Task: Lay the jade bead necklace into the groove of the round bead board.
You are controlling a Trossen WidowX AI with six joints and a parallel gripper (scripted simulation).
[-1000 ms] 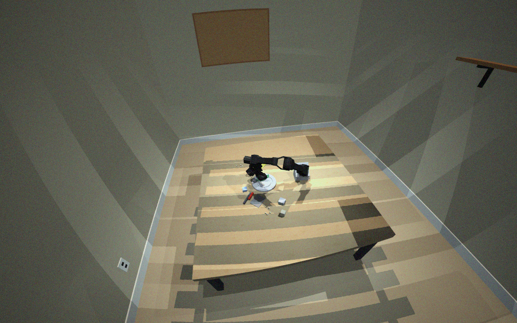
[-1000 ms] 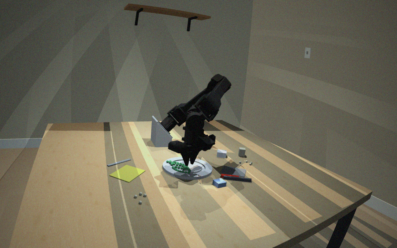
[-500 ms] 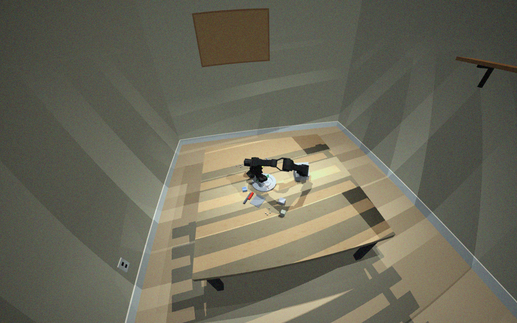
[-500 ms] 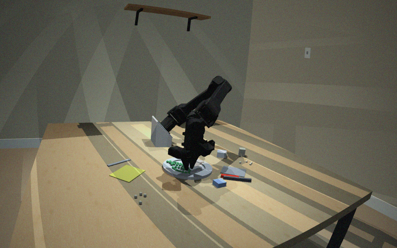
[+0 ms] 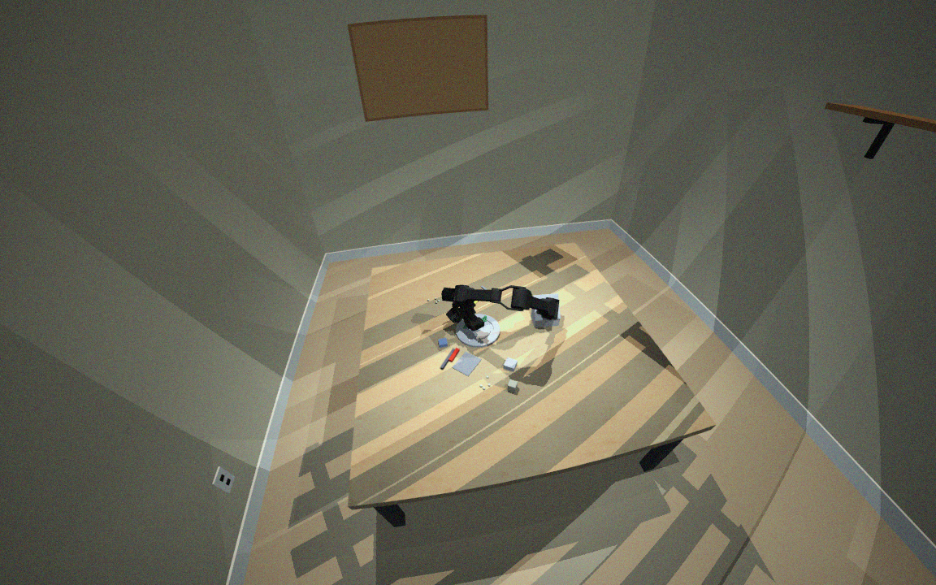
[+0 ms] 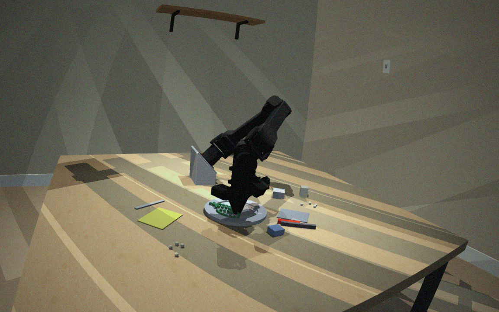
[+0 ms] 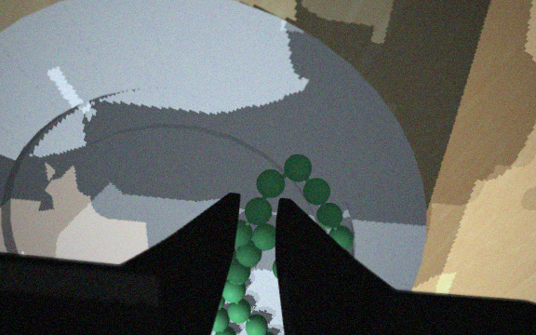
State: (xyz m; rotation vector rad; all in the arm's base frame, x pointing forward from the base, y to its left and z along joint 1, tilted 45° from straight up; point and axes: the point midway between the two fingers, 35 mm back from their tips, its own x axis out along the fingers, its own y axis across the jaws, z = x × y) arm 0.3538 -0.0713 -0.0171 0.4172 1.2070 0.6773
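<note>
The round grey bead board lies 40 mm behind my gripper tip, 20 mm to the left of it and 10 mm below it. Also, from my gripper tip: grey plate (60 mm ahead, 190 mm to the left, 10 mm below); blue block (130 mm ahead, 50 mm to the left, 10 mm below); red and black pen (110 mm ahead, 140 mm to the left, 10 mm below).
</note>
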